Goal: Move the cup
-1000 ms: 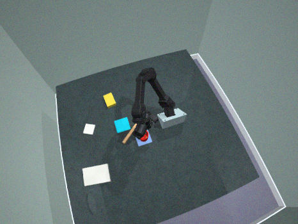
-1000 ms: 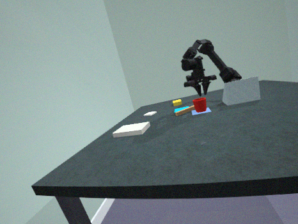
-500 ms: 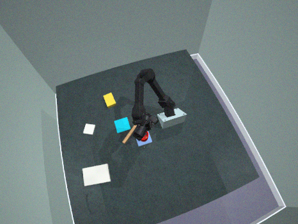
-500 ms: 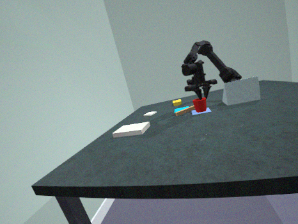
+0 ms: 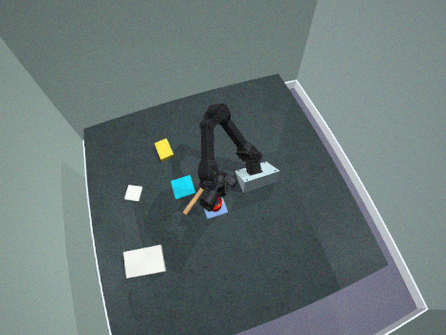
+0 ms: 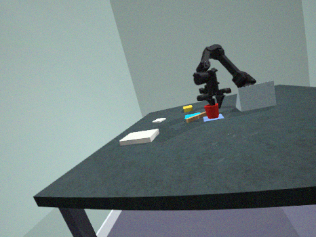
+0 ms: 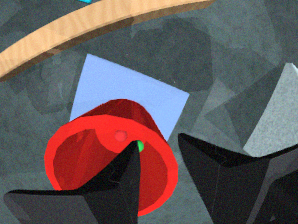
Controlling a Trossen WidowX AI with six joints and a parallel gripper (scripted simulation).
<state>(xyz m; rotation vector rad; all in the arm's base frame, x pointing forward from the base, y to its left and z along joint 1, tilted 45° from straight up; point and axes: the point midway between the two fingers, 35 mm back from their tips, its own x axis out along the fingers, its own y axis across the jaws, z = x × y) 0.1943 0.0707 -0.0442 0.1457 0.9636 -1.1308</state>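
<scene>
Right now my gripper tip is 160 mm short of the cyan pad, 120 mm to the left of it and 50 mm above it. Round my gripper tip: white tile (410 mm ahead, 140 mm to the right, 40 mm below); yellow block (350 mm to the right, 220 mm ahead, 30 mm below); wooden stick (90 mm ahead, 50 mm to the right, 40 mm below).
</scene>
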